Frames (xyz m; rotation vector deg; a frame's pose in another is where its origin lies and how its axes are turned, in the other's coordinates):
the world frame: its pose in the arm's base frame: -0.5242 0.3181 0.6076 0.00 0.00 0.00
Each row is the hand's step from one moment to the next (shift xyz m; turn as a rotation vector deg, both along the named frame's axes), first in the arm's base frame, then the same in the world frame.
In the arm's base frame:
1: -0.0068 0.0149 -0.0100 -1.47 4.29 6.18
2: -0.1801 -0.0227 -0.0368 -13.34 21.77 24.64
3: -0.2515 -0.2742 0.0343 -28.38 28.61 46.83
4: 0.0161 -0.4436 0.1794 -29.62 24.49 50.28
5: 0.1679 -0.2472 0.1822 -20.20 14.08 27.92
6: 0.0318 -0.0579 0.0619 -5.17 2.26 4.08
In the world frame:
1: -0.0068 0.0149 -0.0100 -1.47 4.29 6.18
2: -0.1801 -0.0227 -0.0368 -13.34 21.77 24.64
3: -0.2515 -0.2742 0.0343 -28.38 28.61 46.83
4: 0.0161 -0.4436 0.1794 -29.62 24.49 50.28
5: 0.1679 -0.2472 0.1822 -20.20 14.08 27.92
6: 0.0318 -0.0579 0.0619 -5.17 2.26 4.08

